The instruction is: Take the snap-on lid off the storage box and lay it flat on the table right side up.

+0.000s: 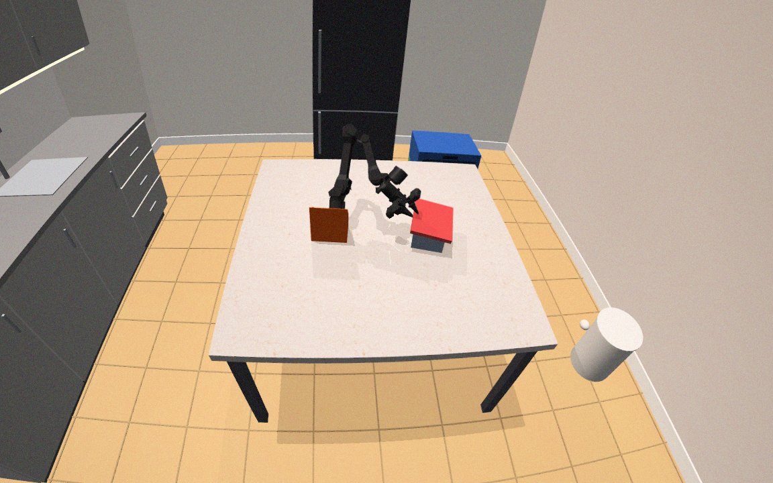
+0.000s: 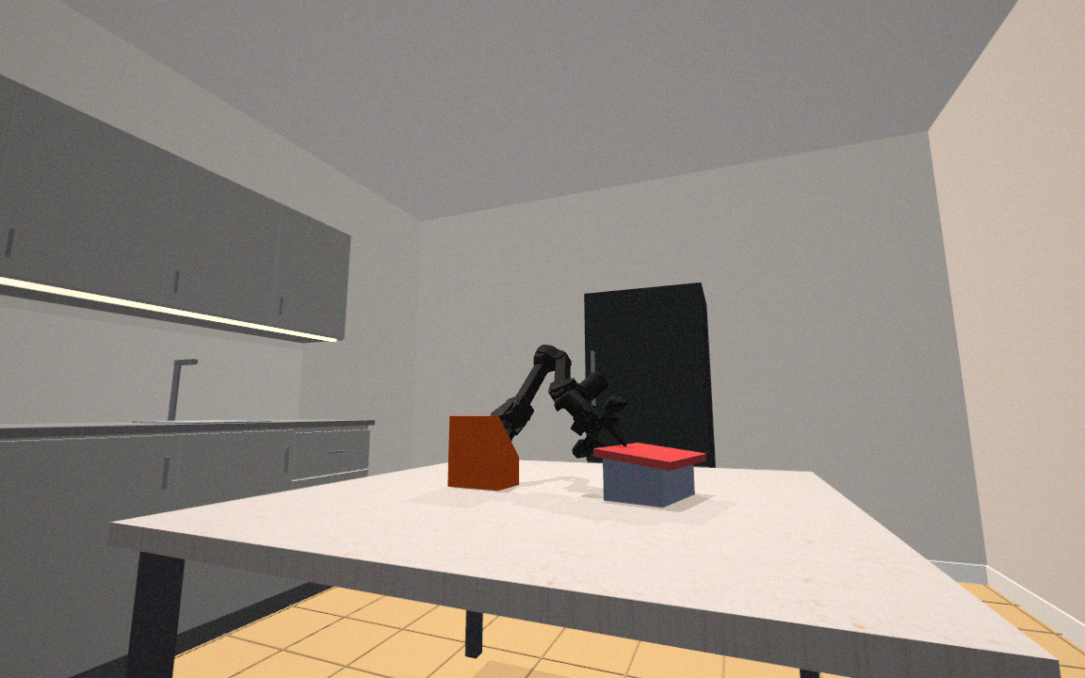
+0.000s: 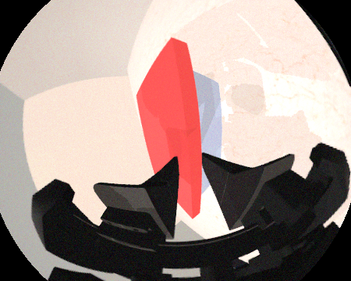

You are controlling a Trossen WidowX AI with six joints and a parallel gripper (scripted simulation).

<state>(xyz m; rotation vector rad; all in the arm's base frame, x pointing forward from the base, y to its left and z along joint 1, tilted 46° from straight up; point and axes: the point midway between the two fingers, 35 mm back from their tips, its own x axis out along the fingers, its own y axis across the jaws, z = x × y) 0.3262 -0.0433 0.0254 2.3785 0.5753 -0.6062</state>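
The red lid lies 70 mm ahead of my gripper tip and 20 mm to the right of it. From my gripper tip the other things lie so: grey-blue storage box 70 mm ahead, 20 mm to the right, 60 mm below.
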